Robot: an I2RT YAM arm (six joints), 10 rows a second.
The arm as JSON. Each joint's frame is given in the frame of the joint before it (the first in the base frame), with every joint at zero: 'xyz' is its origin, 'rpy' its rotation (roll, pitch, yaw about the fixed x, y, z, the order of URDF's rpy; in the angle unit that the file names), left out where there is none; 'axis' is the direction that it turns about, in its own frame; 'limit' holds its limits. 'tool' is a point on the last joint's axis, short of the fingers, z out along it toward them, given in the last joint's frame.
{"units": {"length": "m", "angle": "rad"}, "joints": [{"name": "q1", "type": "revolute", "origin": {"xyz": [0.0, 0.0, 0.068]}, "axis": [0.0, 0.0, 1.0], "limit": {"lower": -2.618, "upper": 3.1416}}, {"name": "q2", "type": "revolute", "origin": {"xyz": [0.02, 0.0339, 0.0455]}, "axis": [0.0, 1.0, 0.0], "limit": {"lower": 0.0, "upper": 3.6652}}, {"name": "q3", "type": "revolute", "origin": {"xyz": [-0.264, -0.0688, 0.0]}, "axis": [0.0, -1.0, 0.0], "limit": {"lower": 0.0, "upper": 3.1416}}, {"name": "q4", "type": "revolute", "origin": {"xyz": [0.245, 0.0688, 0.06]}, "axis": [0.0, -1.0, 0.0], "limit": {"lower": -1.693, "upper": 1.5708}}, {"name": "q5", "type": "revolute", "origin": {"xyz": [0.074, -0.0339, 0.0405]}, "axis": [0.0, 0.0, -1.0], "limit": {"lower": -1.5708, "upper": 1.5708}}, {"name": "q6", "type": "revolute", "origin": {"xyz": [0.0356, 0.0, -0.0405]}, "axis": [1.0, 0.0, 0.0], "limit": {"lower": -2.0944, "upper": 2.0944}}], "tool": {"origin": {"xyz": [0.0, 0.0, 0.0], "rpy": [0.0, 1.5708, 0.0]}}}
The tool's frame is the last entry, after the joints.
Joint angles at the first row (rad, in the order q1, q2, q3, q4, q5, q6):
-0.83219, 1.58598, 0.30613, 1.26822, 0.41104, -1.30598
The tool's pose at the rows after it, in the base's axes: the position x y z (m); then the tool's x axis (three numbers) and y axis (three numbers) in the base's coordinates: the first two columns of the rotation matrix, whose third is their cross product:
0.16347 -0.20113 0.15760 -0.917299 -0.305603 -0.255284 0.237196 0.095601 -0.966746
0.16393 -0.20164 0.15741 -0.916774 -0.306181 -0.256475 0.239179 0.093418 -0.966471
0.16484 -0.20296 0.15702 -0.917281 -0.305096 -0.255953 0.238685 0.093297 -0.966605
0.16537 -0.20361 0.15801 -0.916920 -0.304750 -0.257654 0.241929 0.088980 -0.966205
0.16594 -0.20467 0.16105 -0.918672 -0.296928 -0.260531 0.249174 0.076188 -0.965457
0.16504 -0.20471 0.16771 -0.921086 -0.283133 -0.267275 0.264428 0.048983 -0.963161
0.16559 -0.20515 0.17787 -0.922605 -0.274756 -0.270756 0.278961 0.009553 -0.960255
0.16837 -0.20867 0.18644 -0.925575 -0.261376 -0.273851 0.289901 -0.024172 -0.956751
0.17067 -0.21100 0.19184 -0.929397 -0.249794 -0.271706 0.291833 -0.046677 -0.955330
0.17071 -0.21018 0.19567 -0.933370 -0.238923 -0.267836 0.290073 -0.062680 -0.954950
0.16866 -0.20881 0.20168 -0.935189 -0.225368 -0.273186 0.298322 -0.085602 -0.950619
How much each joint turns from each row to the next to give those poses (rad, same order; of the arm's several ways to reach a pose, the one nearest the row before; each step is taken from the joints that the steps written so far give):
-0.00113, 0.00535, 0.00077, -0.00038, 0.00078, 0.00000
-0.00001, 0.00573, 0.00193, 0.00685, -0.00001, 0.00000
-0.00077, 0.00797, 0.00569, 0.00189, 0.00037, -0.00038
0.00002, 0.00044, 0.00381, 0.00197, 0.00155, -0.00038
0.00036, -0.00539, 0.00726, 0.00033, 0.01180, -0.00229
-0.00002, -0.02250, 0.00420, 0.00190, 0.02135, -0.00534
0.00307, -0.02785, 0.01297, 0.00230, 0.02175, -0.01603
0.00154, -0.00643, 0.02709, 0.00195, 0.02329, -0.01449
0.00265, -0.00118, 0.01943, 0.00151, 0.01905, -0.01450
0.00422, -0.01222, 0.00345, -0.00079, 0.01795, -0.01335
0.00000, -0.02405, 0.00000, 0.00075, 0.01870, -0.00916

